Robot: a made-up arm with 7 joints. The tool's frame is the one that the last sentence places.
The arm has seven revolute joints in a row. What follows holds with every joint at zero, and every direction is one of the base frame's.
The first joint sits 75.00 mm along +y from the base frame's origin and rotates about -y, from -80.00 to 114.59 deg.
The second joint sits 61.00 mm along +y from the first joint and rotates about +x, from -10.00 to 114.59 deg.
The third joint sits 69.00 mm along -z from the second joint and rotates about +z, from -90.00 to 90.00 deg.
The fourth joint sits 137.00 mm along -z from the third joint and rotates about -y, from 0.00 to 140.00 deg.
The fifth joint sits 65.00 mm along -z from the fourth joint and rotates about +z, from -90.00 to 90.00 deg.
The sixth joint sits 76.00 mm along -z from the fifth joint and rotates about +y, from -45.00 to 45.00 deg.
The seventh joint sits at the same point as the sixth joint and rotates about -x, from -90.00 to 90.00 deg.
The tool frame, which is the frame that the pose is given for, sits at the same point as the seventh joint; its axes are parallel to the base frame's.
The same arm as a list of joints. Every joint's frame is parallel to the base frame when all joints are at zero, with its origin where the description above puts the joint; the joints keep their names.
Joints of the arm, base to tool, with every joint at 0 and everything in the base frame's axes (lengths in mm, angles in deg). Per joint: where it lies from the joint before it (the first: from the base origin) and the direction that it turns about. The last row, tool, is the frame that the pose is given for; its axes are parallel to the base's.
joint 1: axis -y offset 0 75 0
joint 2: axis +x offset 0 61 0
joint 3: axis +z offset 0 0 -69
joint 4: axis -y offset 0 0 -137
joint 5: axis +z offset 0 0 -65
joint 6: axis +y offset 0 0 -76
joint 7: axis -x offset 0 0 0
tool: offset 0 0 0
Joint limits (deg, base to tool): -80..114.59 -10..114.59 -90..90 0..140 -90..90 -45..45 -90..90

